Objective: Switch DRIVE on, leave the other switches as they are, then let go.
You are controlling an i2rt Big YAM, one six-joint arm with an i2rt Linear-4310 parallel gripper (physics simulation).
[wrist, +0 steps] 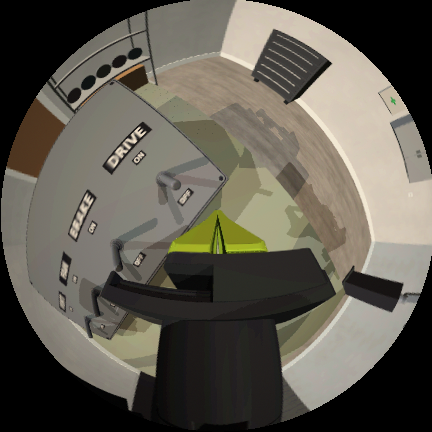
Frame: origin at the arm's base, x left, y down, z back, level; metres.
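Seen in the pictures: gripper, fingertip midpoint: [217,214].
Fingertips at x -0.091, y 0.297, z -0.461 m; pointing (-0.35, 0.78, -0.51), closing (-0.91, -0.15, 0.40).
Offsets run from my fingertips to a thing's middle. "spot": to the spot under its first point.
The DRIVE switch @[spot: dx +0.032, dy +0.001, dz -0.053 m] [169,181] is a grey lever on the grey panel @[dx +0.233, dy +0.065, dz -0.050 m] [65,170], between its ON label @[spot: dx +0.061, dy +0.020, dz -0.111 m] [139,157] and its OFF label @[spot: dx +0.024, dy +0.052, dz -0.041 m] [185,196]. Its rounded end points right and slightly down in the wrist view, on the side of the OFF label. The BRAKE switch @[dx +0.140, dy +0.016, dz -0.004 m] [117,255] stands lower left, its end pointing down. Two smaller levers [96,302] [89,327] show near the panel's lower end, partly behind the gripper body. My gripper [217,214] is shut and empty. In the view its yellow-green tips are to the lower right of the DRIVE lever, apart from it, beyond the panel's edge.
The DRIVE plate @[spot: dx +0.072, dy +0.012, dz -0.130 m] [127,147] and the BRAKE plate @[spot: dx +0.175, dy +0.011, dz -0.076 m] [81,215] are on the panel, with two smaller plates below. A panel corner with a screw @[spot: dx -0.039, dy +0.061, dz -0.048 m] [221,178] is near the fingertips. A dark slatted unit [287,65] and a wall cabinet [412,150] are farther off.
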